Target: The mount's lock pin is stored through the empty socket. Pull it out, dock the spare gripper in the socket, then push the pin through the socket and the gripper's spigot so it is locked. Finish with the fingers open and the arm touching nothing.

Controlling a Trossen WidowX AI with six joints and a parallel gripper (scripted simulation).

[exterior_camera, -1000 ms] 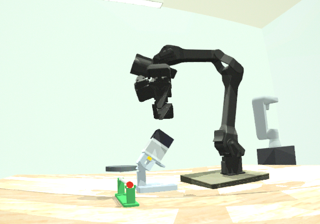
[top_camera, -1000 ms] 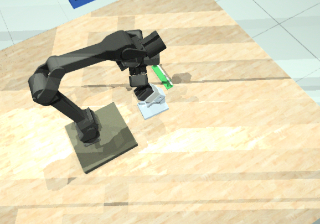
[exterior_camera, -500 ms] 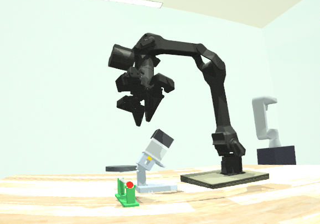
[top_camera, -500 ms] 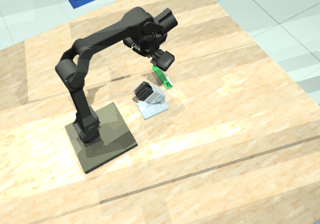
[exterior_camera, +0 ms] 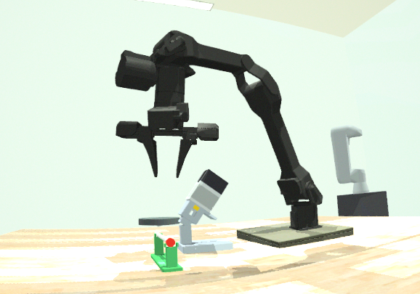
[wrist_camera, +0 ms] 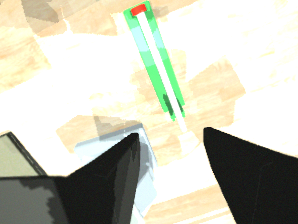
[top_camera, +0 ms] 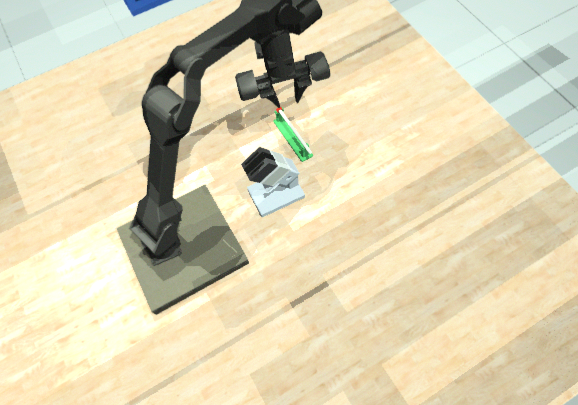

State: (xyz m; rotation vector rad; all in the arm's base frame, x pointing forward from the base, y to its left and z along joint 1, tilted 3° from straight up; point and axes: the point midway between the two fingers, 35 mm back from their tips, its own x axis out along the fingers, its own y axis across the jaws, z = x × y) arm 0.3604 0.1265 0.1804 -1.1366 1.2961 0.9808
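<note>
Right now my gripper tip is 1 cm short of the green cradle, 1 cm to the right of it and 13 cm above it. Also, from my gripper tip: spare gripper (9 cm behind, 11 cm to the right, 4 cm below); mount (8 cm behind, 11 cm to the right, 10 cm below).
</note>
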